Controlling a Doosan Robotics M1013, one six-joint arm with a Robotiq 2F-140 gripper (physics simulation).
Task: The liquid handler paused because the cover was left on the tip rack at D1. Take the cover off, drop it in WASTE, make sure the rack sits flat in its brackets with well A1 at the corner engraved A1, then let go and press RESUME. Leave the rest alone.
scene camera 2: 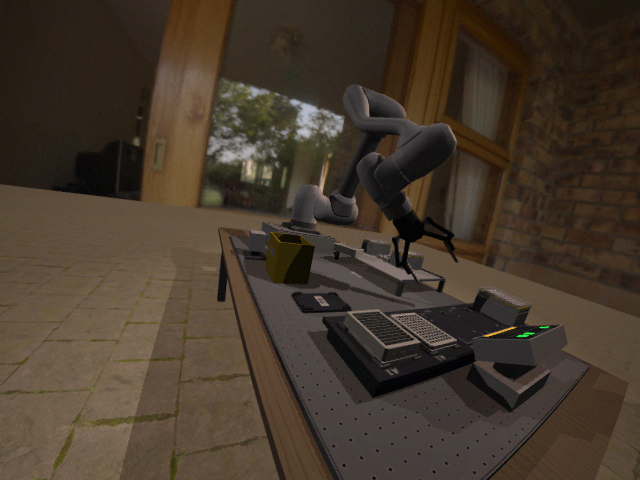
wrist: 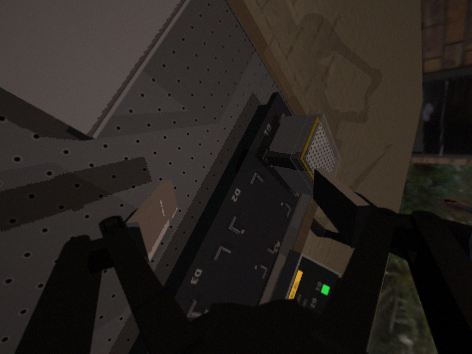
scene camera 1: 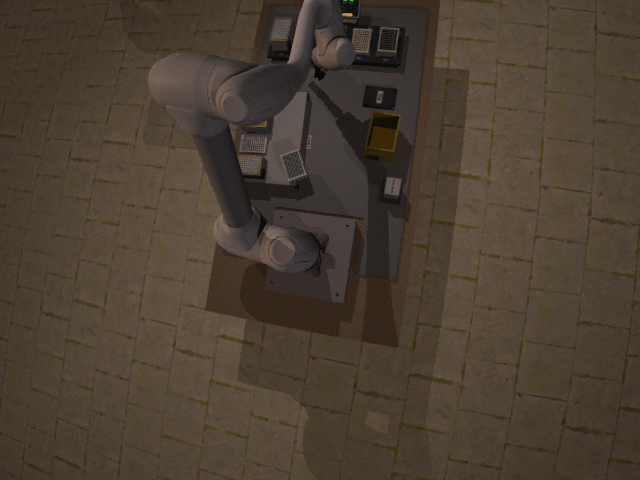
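Seen in the pictures: gripper, fingertip midpoint: (scene camera 2: 436,271) (wrist: 243,189); arm's base, link origin: (scene camera 2: 301,230).
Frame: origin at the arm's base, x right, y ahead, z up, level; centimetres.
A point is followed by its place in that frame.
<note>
The tip rack (scene camera 1: 281,29) @(x -35.1, y 96.7, z 3.7 cm) (scene camera 2: 500,305) @(x -31.4, y 98.8, z 1.2 cm) (wrist: 320,150) @(x -35.1, y 94.2, z 3.8 cm) stands at D1, at the end of the black deck (scene camera 2: 413,381) @(x 9.9, y 108.8, z -7.5 cm) (wrist: 250,205) @(x -23.1, y 94.0, z -3.7 cm). It has grey sides, a yellow band and a clear cover over its top in the wrist view. I cannot tell whether it sits flat, nor which corner is well A1. My gripper (scene camera 1: 319,73) (scene camera 2: 436,269) @(x -20.2, y 82.0, z 5.3 cm) (wrist: 243,189) @(x -20.2, y 82.0, z 5.3 cm) is open and empty, tilted above the table between the white shelf and the deck, apart from the rack. The yellow bin (scene camera 1: 380,154) @(x 21.9, y 47.0, z 0.0 cm) (scene camera 2: 279,260) @(x 25.8, y 63.1, z -0.6 cm) stands upright; WASTE lettering is not readable. No RESUME button is legible.
A status display (scene camera 1: 349,7) @(x -6.6, y 112.6, z 2.6 cm) (scene camera 2: 522,343) @(x -2.3, y 117.4, z 4.4 cm) (wrist: 315,290) @(x -17.1, y 113.1, z 3.2 cm) with orange and green marks stands behind the deck. Two more racks (scene camera 1: 361,40) @(x 1.6, y 100.1, z -2.3 cm) (scene camera 1: 388,41) @(x 14.0, y 100.3, z -0.9 cm) sit on the deck. A white shelf (scene camera 1: 289,113) @(x -22.5, y 59.2, z -2.3 cm) bears several racks. A black plate (scene camera 1: 387,103) @(x 19.4, y 74.1, z -7.6 cm) and a small box (scene camera 1: 392,187) @(x 29.7, y 33.7, z 2.1 cm) flank the bin.
</note>
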